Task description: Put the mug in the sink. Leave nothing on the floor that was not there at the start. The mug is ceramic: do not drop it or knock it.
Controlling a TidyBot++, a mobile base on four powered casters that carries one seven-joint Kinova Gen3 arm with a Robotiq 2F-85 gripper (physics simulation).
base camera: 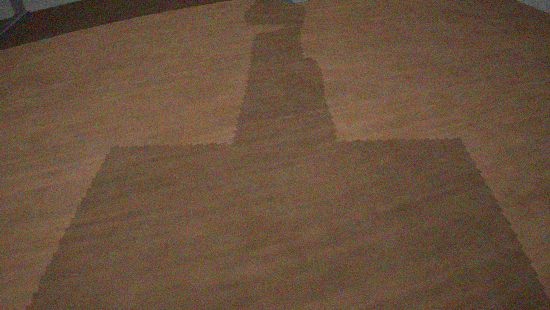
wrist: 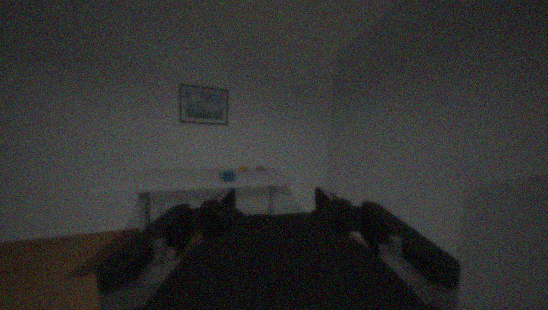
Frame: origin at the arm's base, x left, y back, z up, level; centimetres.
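Where they show: gripper, fingertip midpoint: (wrist: 275, 196).
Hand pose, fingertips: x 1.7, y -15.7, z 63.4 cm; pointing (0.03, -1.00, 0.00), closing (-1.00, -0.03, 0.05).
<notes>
Each offset is from my fingertips to the top centre of the thing. Level surfaces: height alone.
My gripper (wrist: 275, 196) is open, its two dark fingers standing wide apart with nothing between them, in the lower middle of the wrist view. Beyond it, a small blue object {dx +45.1, dy -116.0, dz -23.1 cm} (wrist: 227, 176) stands on a pale table (wrist: 200, 189) against the far wall; it is too small and dim to tell whether it is the mug. Two small orange-yellow things {dx +41.5, dy -166.0, dz -26.6 cm} (wrist: 243, 169) {dx +21.0, dy -170.2, dz -26.1 cm} (wrist: 260, 169) are beside it on the right. The sink does not show in either view.
A framed picture (wrist: 204, 104) hangs on the wall above the table. In the base camera view the wooden floor {dz -103.1 cm} (base camera: 150, 90) carries the robot's shadow. Part of a grey metal leg or frame (base camera: 19, 7) shows at the top left.
</notes>
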